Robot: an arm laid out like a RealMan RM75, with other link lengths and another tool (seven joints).
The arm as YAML. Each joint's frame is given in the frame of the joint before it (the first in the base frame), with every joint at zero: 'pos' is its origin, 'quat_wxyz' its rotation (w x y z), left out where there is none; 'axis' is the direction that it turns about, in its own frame. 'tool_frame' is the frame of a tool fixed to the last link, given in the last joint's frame.
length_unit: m
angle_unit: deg
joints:
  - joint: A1
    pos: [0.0, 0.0, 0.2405]
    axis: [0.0, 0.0, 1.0]
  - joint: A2
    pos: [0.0, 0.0, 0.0]
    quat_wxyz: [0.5, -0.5, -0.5, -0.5]
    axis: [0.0, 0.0, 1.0]
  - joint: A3
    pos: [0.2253, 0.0, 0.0]
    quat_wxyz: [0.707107, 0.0, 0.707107, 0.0]
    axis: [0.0, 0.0, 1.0]
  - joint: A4
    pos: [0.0, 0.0, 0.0]
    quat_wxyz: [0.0, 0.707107, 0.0, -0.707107]
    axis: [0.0, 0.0, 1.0]
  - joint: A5
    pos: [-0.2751, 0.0, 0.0]
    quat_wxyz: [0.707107, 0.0, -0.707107, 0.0]
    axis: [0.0, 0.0, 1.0]
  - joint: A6
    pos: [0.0, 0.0, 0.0]
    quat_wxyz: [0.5, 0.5, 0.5, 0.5]
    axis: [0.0, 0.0, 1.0]
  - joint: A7
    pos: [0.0, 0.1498, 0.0]
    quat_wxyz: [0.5, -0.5, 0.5, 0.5]
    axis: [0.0, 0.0, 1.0]
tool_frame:
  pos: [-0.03, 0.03, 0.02]
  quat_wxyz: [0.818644, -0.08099, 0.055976, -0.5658]
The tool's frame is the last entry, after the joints.
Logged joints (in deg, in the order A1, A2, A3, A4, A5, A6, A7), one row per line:
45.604, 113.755, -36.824, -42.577, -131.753, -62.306, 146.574
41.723, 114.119, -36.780, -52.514, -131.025, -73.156, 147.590
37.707, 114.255, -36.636, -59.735, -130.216, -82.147, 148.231
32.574, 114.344, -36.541, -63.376, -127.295, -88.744, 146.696
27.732, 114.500, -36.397, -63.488, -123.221, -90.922, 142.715
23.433, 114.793, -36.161, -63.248, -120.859, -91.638, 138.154
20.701, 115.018, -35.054, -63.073, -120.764, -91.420, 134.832
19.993, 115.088, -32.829, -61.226, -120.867, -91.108, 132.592
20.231, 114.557, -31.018, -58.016, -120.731, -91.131, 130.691
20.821, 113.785, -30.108, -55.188, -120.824, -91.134, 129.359
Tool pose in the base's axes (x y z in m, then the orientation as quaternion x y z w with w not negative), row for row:
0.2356, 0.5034, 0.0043, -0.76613, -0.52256, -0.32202, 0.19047
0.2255, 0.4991, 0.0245, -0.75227, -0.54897, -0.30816, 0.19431
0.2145, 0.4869, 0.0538, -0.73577, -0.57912, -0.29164, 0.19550
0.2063, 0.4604, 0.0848, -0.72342, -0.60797, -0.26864, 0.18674
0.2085, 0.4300, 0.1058, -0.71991, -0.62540, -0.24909, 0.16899
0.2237, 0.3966, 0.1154, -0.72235, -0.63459, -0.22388, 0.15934
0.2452, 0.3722, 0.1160, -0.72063, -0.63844, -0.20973, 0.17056
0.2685, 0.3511, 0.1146, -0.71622, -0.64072, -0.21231, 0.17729
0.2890, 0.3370, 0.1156, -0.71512, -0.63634, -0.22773, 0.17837
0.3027, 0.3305, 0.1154, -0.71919, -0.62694, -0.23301, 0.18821
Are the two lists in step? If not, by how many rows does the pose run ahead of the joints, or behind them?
The pose runs 2 rows behind the joints: the pose in row i belongs to the joints in row i - 2.
